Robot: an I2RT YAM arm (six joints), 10 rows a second.
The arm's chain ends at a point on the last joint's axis. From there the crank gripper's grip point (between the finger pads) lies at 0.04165 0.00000 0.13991 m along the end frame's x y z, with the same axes.
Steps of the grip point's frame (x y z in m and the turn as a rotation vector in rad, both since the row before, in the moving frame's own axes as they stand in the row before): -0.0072 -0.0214 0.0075 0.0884 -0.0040 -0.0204; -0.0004 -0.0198 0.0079 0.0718 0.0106 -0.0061; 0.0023 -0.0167 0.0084 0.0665 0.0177 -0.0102; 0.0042 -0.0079 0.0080 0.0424 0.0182 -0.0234; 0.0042 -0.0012 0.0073 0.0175 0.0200 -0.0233; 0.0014 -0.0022 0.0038 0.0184 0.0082 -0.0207; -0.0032 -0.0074 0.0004 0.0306 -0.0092 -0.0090
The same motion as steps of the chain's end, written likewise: -0.0065 -0.0082 0.0079 0.0884 -0.0040 -0.0204; -0.0018 -0.0095 0.0087 0.0718 0.0106 -0.0061; -0.0001 -0.0070 0.0095 0.0665 0.0177 -0.0102; 0.0017 -0.0010 0.0089 0.0424 0.0182 -0.0234; 0.0015 0.0022 0.0082 0.0175 0.0200 -0.0233; 0.0003 0.0012 0.0042 0.0184 0.0082 -0.0207; -0.0019 -0.0027 0.0001 0.0306 -0.0092 -0.0090
